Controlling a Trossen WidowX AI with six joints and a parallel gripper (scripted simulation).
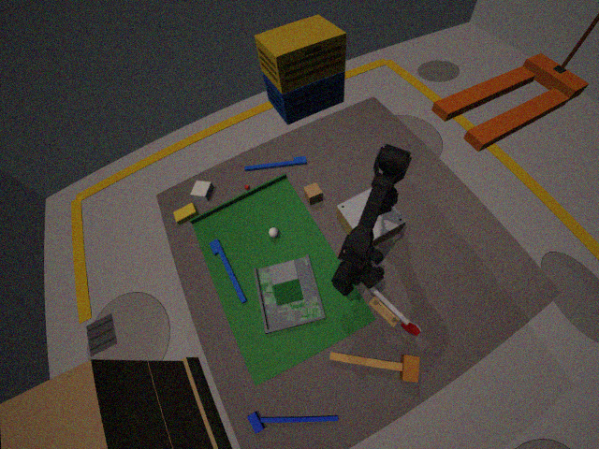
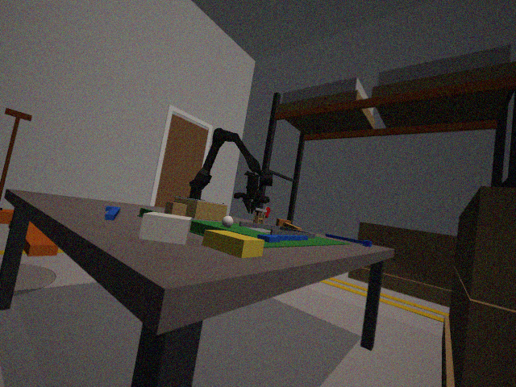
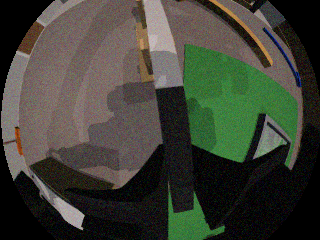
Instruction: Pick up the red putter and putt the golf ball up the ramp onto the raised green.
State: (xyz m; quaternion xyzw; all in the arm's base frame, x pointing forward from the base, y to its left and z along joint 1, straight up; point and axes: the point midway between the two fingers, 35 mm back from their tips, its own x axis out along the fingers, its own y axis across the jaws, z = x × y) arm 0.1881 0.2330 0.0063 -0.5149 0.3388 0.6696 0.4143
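The tan block lies 4 cm ahead of my gripper tip, 42 cm to the right of it and 3 cm below it. From my gripper tip the other things lie so: red putter: 5 cm behind, 10 cm to the left, 2 cm above; white golf ball: 25 cm ahead, 30 cm to the right, 4 cm below; green mat: 29 cm ahead, 18 cm to the right, 6 cm below.
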